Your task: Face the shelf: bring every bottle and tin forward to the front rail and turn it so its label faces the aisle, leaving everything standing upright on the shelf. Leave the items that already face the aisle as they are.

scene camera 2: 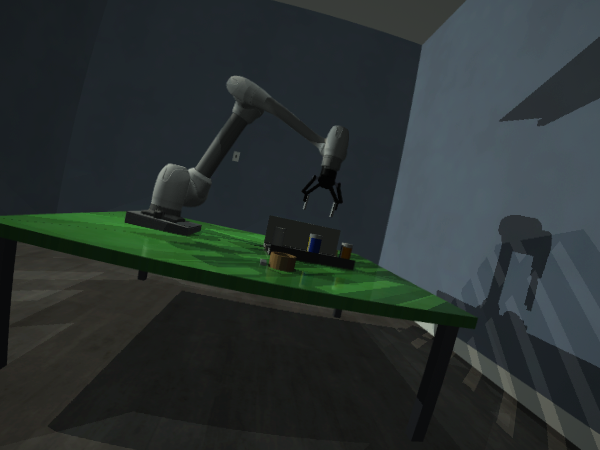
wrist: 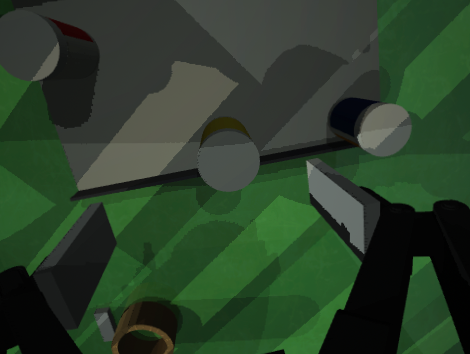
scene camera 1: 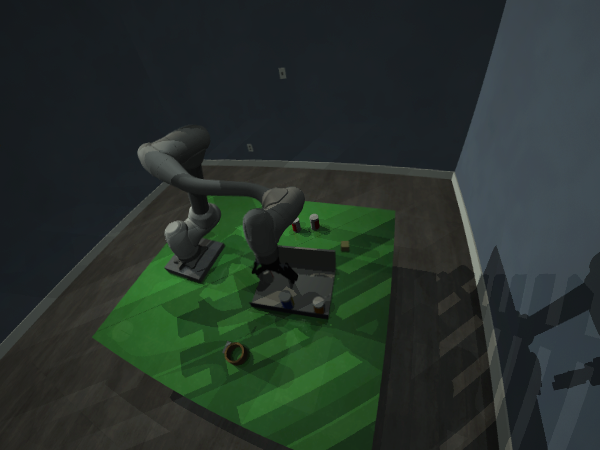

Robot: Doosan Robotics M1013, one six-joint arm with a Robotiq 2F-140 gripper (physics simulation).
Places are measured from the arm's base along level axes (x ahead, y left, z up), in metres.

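Pixels of known places: gripper, fingertip midpoint: (scene camera 2: 317, 213) (wrist: 210, 202) (scene camera 1: 277, 283); arm's base at its link origin: (scene camera 2: 163, 217) (scene camera 1: 191, 255).
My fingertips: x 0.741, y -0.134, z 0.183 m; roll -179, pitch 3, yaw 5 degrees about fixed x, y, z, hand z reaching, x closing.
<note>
Ahead of a thing's pixels: the offset from my fingertips to its top centre. Level surfaces: height alone.
The grey shelf (scene camera 1: 312, 284) (scene camera 2: 300, 231) (wrist: 225, 35) has a dark front rail (scene camera 1: 300, 313) (scene camera 2: 330, 259) (wrist: 135, 185). A blue tin @[dy -0.004, dx +0.016, dz -0.100 m] (scene camera 1: 286, 301) (scene camera 2: 314, 244) (wrist: 228, 162) stands upright at the rail, yellow on its back. An orange tin @[dy +0.009, dx +0.177, dz -0.113 m] (scene camera 1: 319, 306) (scene camera 2: 346, 251) (wrist: 370, 125) stands upright by the rail's other end, dark blue on its back. A grey tin @[dy +0.115, dx -0.150, dz -0.110 m] (scene camera 2: 280, 236) (wrist: 30, 45) stands further back, red on its rear side; the arm hides it in scene camera 1. My gripper (scene camera 1: 275, 275) (scene camera 2: 318, 210) (wrist: 210, 202) is open and empty, above the shelf.
Two red-and-white tins @[dy +0.532, dx -0.123, dz -0.133 m] (scene camera 1: 296, 226) @[dy +0.575, dx -0.006, dz -0.130 m] (scene camera 1: 314, 222) stand on the green table @[dz -0.229 m] (scene camera 1: 150, 320) (scene camera 2: 100, 240) behind the shelf's back panel. A small tan block @[dy +0.440, dx +0.220, dz -0.191 m] (scene camera 1: 345, 246) lies near them. A brown ring @[dy -0.310, dx -0.142, dz -0.179 m] (scene camera 1: 243, 353) (scene camera 2: 283, 262) (wrist: 162, 315) and a small grey block @[dy -0.297, dx -0.210, dz -0.217 m] (wrist: 105, 324) lie in front.
</note>
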